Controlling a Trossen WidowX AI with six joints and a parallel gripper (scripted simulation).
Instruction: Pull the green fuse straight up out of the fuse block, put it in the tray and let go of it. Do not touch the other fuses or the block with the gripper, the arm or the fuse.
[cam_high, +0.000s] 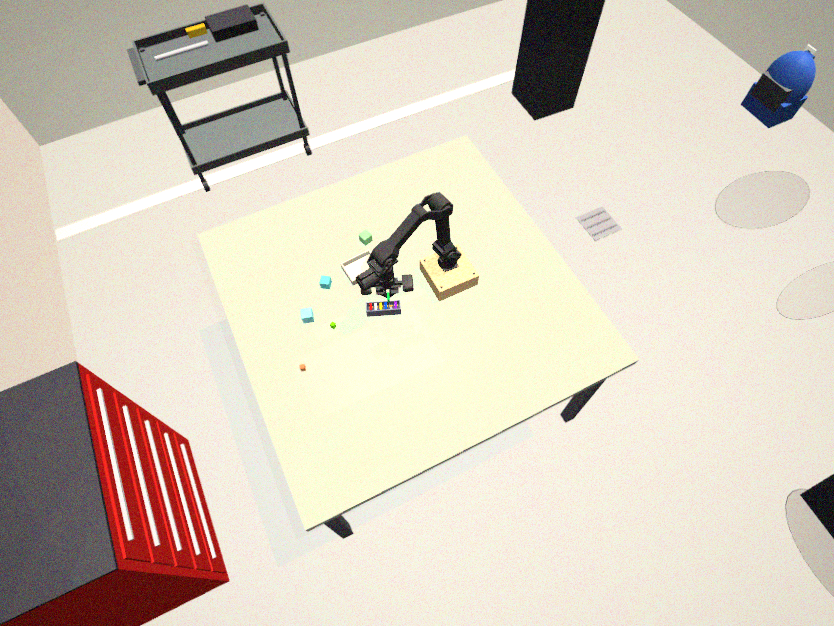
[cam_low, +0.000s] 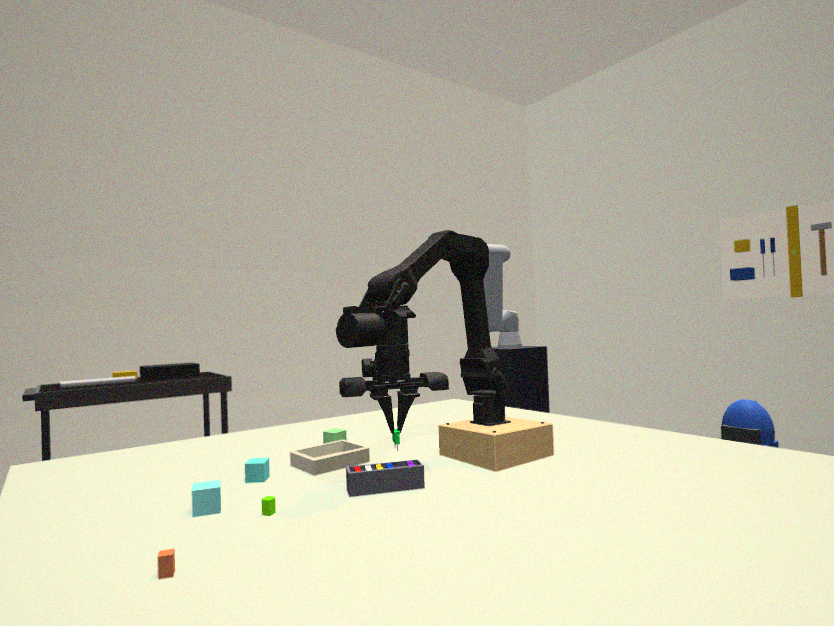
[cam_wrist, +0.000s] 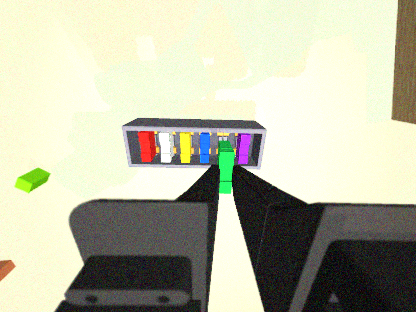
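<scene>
Now: the tray 22 cm to the right of my gripper tip, 9 cm below it and 3 cm ahead of it. Also, from my gripper tip: pale green cube (34 cm to the right, 7 cm below, 4 cm behind); small green cube (22 cm ahead, 8 cm below, 2 cm to the right); green fuse (1 cm below).
</scene>
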